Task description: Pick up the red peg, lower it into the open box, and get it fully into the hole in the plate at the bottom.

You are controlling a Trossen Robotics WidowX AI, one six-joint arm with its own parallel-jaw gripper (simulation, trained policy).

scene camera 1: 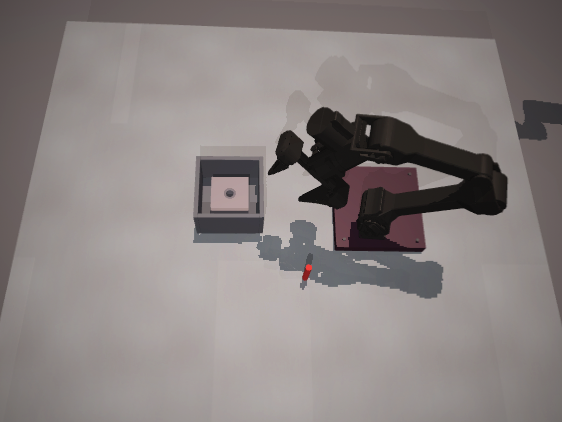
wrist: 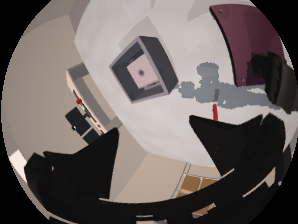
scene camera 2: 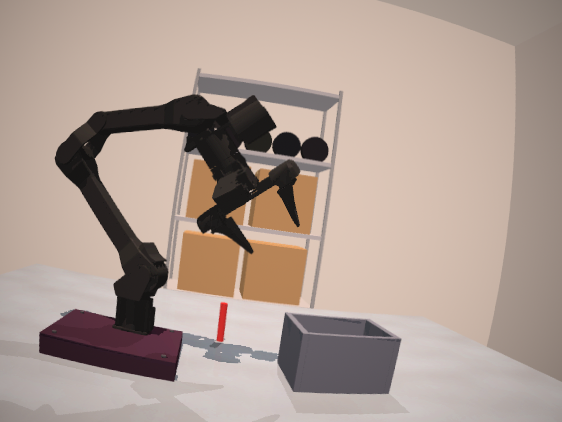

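My gripper (scene camera 2: 275, 239) shows in scene camera 2, and the same gripper (scene camera 1: 283, 186) (wrist: 154, 125) is visible from scene camera 1 and in the wrist view as well. There is a grey box (scene camera 2: 319, 354), which I also see from elsewhere: the box (scene camera 1: 206, 166) in scene camera 1, and the box (wrist: 167, 79) in the wrist view. Then there is a pale plate (scene camera 1: 229, 195); scene camera 2 does not show the plate, hidden by the grey box.
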